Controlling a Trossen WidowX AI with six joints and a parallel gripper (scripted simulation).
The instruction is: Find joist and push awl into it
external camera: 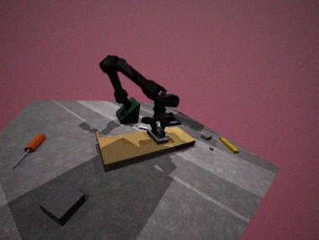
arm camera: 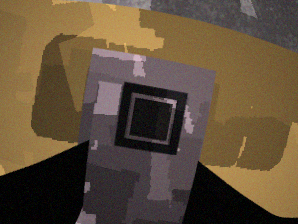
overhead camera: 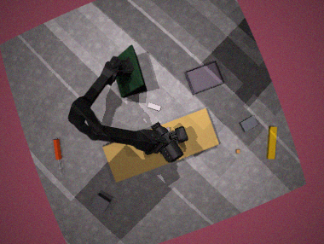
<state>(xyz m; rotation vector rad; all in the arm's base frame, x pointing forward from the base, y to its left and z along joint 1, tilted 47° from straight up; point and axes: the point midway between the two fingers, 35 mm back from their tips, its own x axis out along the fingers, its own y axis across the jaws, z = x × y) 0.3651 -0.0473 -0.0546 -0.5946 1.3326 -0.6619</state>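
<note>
Right now the tray is 30 cm to the left of my gripper tip, 20 cm behind it and 5 cm below it. Round my gripper tip: stud finder (2 cm above, 1 cm ahead); then orange awl (26 cm to the right, 22 cm behind, 6 cm below); then white piece (18 cm behind, 6 cm below, 2 cm to the left).
</note>
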